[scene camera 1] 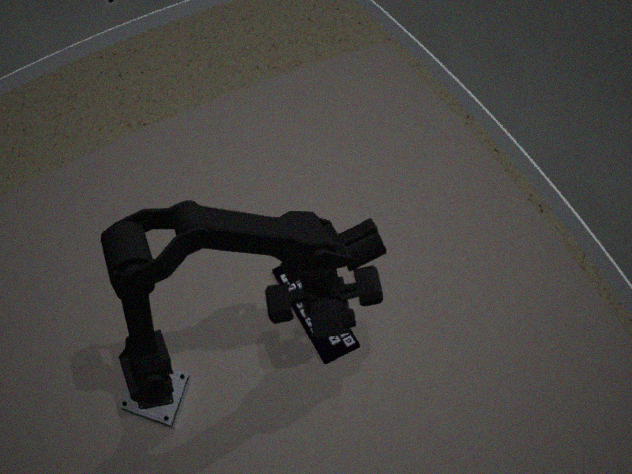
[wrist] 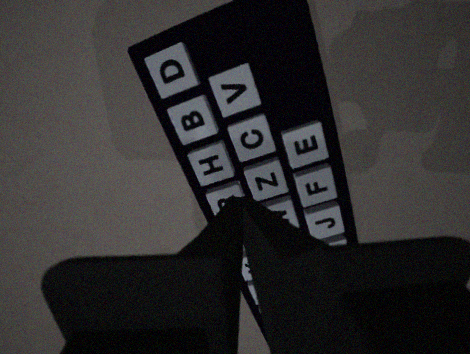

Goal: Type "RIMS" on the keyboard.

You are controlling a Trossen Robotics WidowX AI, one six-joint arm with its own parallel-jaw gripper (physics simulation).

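Frame: origin at the arm's base, x ahead, y left, z up, level; millimetres.
Seen in the pictures: gripper, fingertip midpoint: [wrist: 240, 206]; arm's base, origin of the base link: [scene camera 1: 153, 390].
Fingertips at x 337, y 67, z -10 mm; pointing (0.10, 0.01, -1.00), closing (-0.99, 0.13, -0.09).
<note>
Pixels of each thing's top centre, then the offset from my fingertips to it. Level surfaces: height alone.
- black keyboard, middle of its top: [wrist: 287, 243] [scene camera 1: 314, 304] 20 mm back, 24 mm left, 1 mm down
- R key, middle of its top: [wrist: 227, 204] 6 mm ahead, 1 mm right, 1 mm down
- W key, middle of its top: [wrist: 279, 218] 17 mm back, 10 mm left, 1 mm down
- H key, middle of its top: [wrist: 211, 165] 10 mm ahead, 21 mm right, 1 mm down
- Z key, middle of its top: [wrist: 266, 181] 13 mm back, 10 mm right, 1 mm down
- broad pinkish-grey surface, its level: 17 mm down
The black keyboard [scene camera 1: 330, 353] [wrist: 280, 35] lies flat, partly covered by the arm in the scene view. In the wrist view my gripper [wrist: 240, 206] is shut and empty. Its tips are over the right edge of the R key [wrist: 220, 196], near the gap to the W key [wrist: 287, 212]; both keys are partly hidden. Whether the tips touch a key I cannot tell. The H key [wrist: 211, 163] and Z key [wrist: 266, 179] lie just above the tips in that view. The letters I, M and S are hidden by the fingers.
The arm's pale base plate [scene camera 1: 181, 387] sits at the lower left of the scene view. The keyboard rests on a broad pinkish-grey surface [scene camera 1: 459, 357]. A speckled tan strip [scene camera 1: 153, 76] runs along its far side, and shadows of the arm fall beside the keyboard.
</note>
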